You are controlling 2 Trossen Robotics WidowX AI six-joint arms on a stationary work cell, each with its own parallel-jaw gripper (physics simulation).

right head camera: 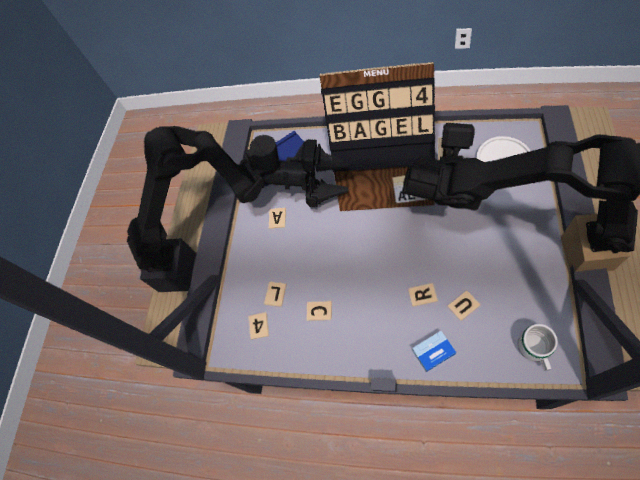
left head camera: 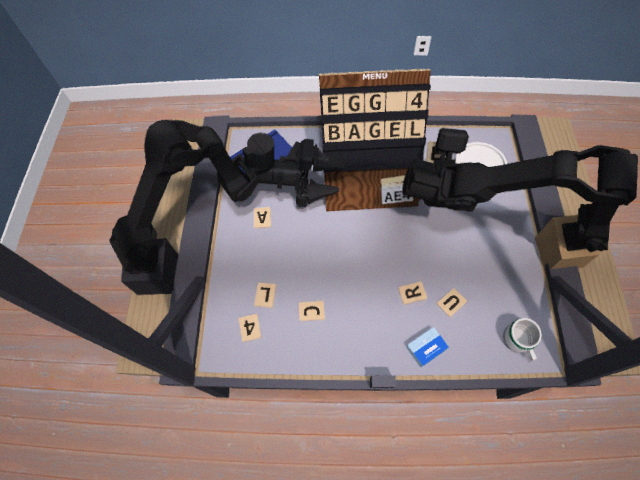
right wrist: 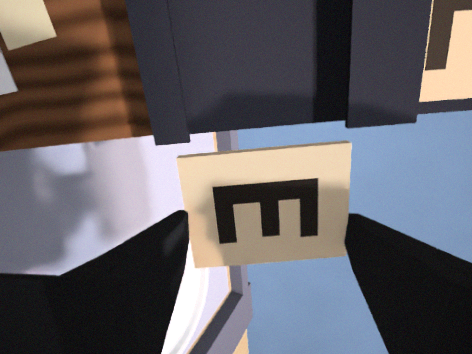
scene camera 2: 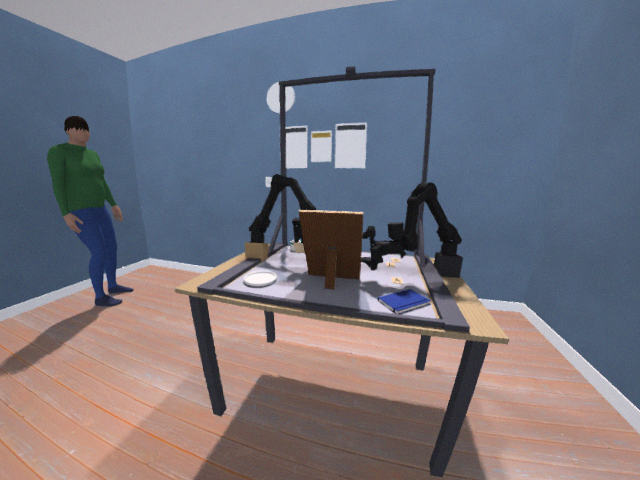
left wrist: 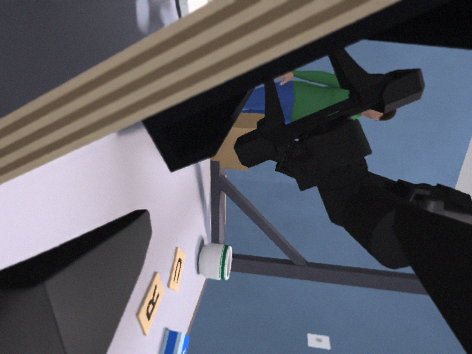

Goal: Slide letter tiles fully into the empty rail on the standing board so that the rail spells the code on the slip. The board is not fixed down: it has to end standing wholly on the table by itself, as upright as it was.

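Places are measured from the left arm's base along level axes (x ahead, y left, z up), in centimetres.
Pixels of known places: left gripper, fingertip midpoint: [right head camera: 348, 177] [left head camera: 341, 178] [left wrist: 270, 219]; right gripper, fingertip midpoint: [right head camera: 450, 148] [left head camera: 438, 152] [right wrist: 267, 223] [scene camera 2: 297, 247]; left arm's base at its link origin: [right head camera: 160, 258] [left head camera: 143, 259] [scene camera 2: 448, 254]; right arm's base at its link origin: [right head camera: 603, 235] [left head camera: 576, 236] [scene camera 2: 256, 242].
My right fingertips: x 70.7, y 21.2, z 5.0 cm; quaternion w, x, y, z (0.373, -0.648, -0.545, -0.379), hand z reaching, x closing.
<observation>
Ahead of a thing's pixels: the offset from my right fingertips to its top centre.
The standing board [left head camera: 341, 80] [right head camera: 341, 78] [scene camera 2: 330, 237] is upright; its upper rows read "EGG 4" and "BAGEL". Its lowest rail [left head camera: 373, 158] [right head camera: 382, 156] [right wrist: 250, 65] shows no tiles. The slip @[dz -7.2, dx -9.4, dy -4.3 cm] [left head camera: 395, 195] [right head camera: 403, 192] on its base is partly hidden; "AE4" is roughly readable. My right gripper [right wrist: 267, 223] is shut on the E tile @[dz +2.8, dx -0.7, dy -0.1 cm] [right wrist: 270, 165] [left head camera: 429, 149], held by its edges just outside the rail's right end, apart from the board. My left gripper [left head camera: 330, 178] [right head camera: 341, 176] [left wrist: 270, 219] is open at the board's left end. Tiles A @[dz -14.3, dx -44.4, dy -6.6 cm] [left head camera: 262, 217], L @[dz -14.3, dx -43.5, dy -27.9 cm] [left head camera: 265, 295], 4 [left head camera: 249, 327], C @[dz -14.3, dx -32.6, dy -32.5 cm] [left head camera: 311, 311], R @[dz -14.3, dx -8.5, dy -29.6 cm] [left head camera: 413, 292] and U @[dz -14.3, dx +0.4, dy -32.6 cm] [left head camera: 452, 302] lie loose.
A blue notebook @[dz -13.2, dx -44.7, dy +12.9 cm] [scene camera 2: 404, 300] lies behind my left gripper. A white plate @[dz -12.9, dx +15.7, dy +5.8 cm] [left head camera: 483, 153] [scene camera 2: 260, 279] is behind my right arm. A blue card box @[dz -12.2, dx -7.2, dy -43.0 cm] [left head camera: 428, 346] and a mug @[dz -8.6, dx +14.3, dy -43.7 cm] [left head camera: 523, 334] are at the front right. A dark frame [left head camera: 289, 382] borders the table.
</observation>
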